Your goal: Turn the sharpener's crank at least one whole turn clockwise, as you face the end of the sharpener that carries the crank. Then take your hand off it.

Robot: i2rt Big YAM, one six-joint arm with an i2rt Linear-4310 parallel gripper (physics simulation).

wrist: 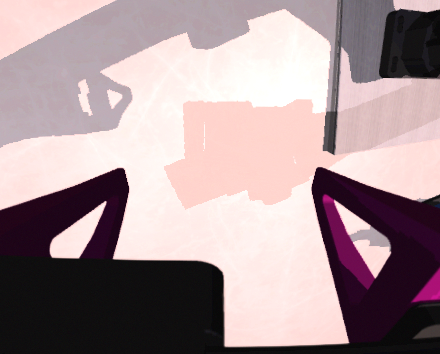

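Where they show: gripper, fingertip midpoint: (220, 178); arm's base at its link origin: (415, 47).
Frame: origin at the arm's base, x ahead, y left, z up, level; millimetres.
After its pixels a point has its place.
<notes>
My gripper (220, 178) @[x 82, y -335, z 208 mm] is open and empty, its two dark purple fingers wide apart over a pale pinkish surface. I cannot make out the sharpener or its crank in the wrist view. A black part (410, 45) @[x 1, y -41, z 28 mm] at the upper right, cut off by the frame edge, stands on a grey plate; I cannot tell what it belongs to. It lies apart from the fingers, beyond the right one.
The grey plate (367, 130) @[x 118, y -64, z 4 mm] with a dark side edge fills the upper right. A black block (110, 305) @[x 66, y -372, z 291 mm] covers the lower left of the view. Grey and pink shadows lie across the surface. A small dark and blue thing shows at the right edge, mostly hidden behind the right finger.
</notes>
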